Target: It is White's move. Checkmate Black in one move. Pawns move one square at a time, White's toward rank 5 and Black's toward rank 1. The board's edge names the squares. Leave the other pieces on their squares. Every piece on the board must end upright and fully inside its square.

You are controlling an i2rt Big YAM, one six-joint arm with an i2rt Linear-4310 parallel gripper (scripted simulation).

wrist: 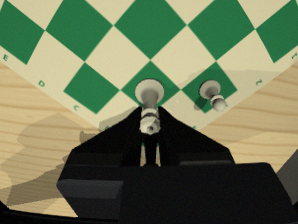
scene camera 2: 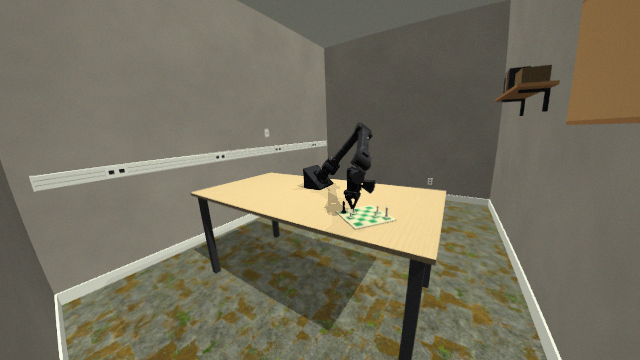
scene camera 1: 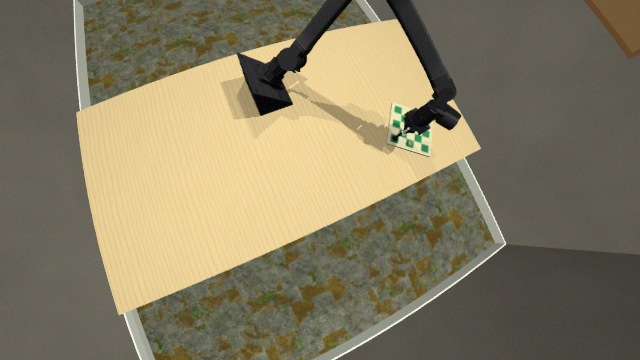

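Note:
There's a white piece (wrist: 150, 91) that I can see, and I can see my gripper (wrist: 150, 113) too.

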